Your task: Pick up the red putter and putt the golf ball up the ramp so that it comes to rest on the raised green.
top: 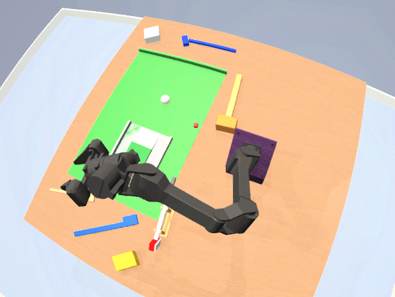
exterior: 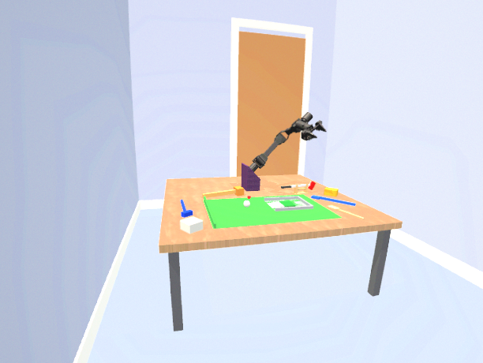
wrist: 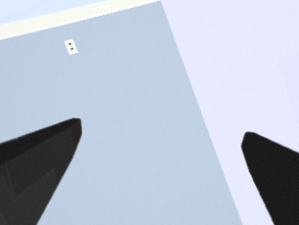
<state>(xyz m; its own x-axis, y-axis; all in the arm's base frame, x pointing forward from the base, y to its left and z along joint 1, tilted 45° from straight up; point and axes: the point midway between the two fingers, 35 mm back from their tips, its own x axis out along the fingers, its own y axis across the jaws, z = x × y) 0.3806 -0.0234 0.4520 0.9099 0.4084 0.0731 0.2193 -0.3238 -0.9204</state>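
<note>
The red putter lies 19 cm behind my gripper tip, 2 cm to the right of it and 39 cm below it. Also, from my gripper tip: yellow block (10 cm behind, 20 cm to the left, 43 cm below); then wooden rack (19 cm behind, 1 cm to the right, 41 cm below); then green mat (4 cm ahead, 39 cm to the right, 45 cm below).
</note>
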